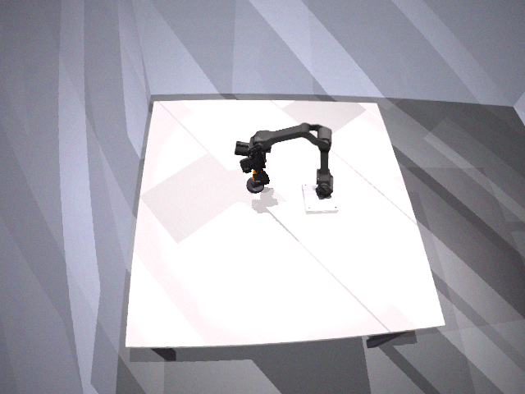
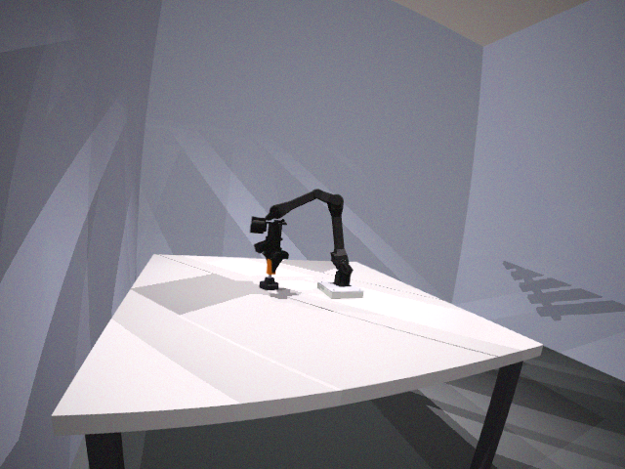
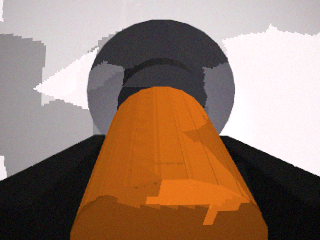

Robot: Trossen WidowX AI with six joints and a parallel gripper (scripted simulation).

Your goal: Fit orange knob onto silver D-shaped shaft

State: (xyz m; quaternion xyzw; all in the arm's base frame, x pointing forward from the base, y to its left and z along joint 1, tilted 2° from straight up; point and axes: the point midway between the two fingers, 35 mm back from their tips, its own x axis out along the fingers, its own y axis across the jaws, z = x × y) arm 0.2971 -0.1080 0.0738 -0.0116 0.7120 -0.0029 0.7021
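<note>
Right now the orange knob is 30 mm above my gripper tip. From my gripper tip the other things lie so: pedestal: 40 mm below.
</note>
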